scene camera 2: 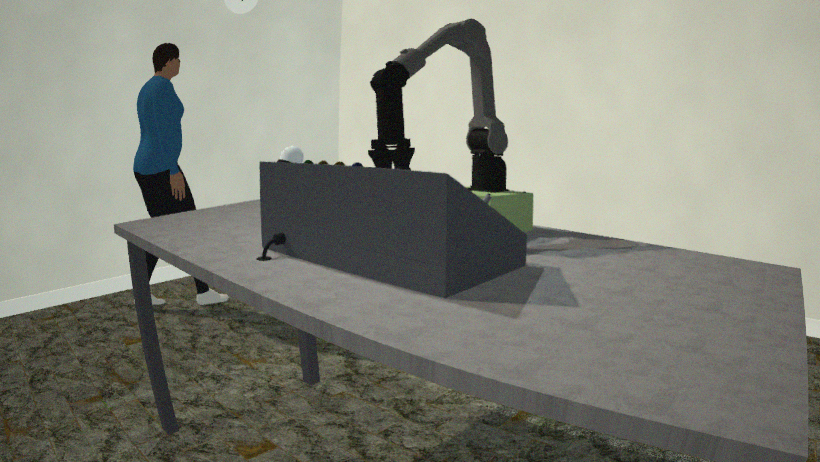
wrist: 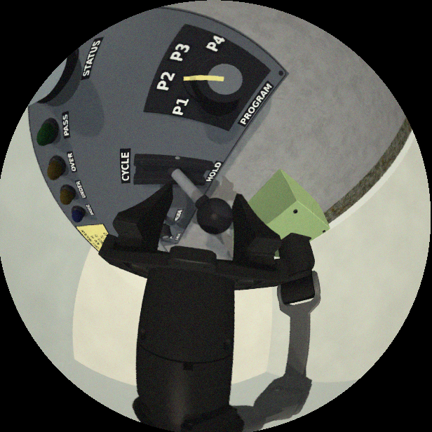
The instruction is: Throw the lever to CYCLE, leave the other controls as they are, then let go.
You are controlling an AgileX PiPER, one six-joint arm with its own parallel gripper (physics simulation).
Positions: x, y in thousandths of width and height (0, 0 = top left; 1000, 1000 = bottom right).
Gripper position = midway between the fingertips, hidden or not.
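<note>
My gripper is visible to me (scene camera 2: 480, 393), and the wrist view has the gripper (wrist: 471, 450) as well. There's also a program dial (wrist: 487, 182).
</note>
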